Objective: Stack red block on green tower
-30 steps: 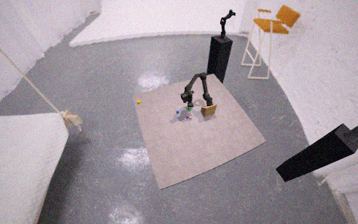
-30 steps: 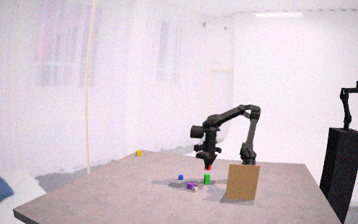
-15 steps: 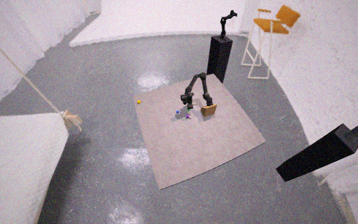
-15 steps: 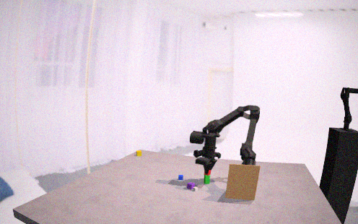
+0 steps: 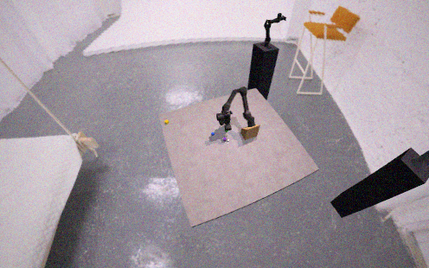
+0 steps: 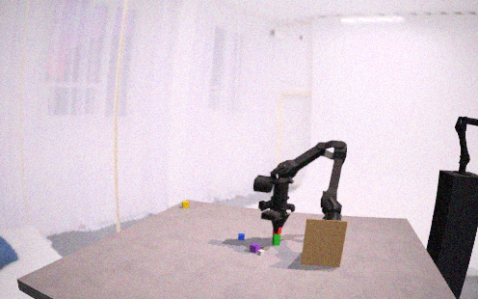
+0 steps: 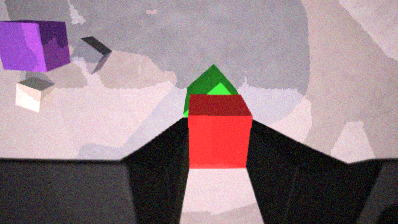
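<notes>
My gripper tip is now 10 mm below the red block. The rest, counted from my gripper tip: blue block (150 mm ahead, 50 mm below, 20 mm to the right); small white block (120 mm to the left, 50 mm below, 40 mm ahead); purple block (90 mm to the left, 70 mm ahead, 40 mm below).
</notes>
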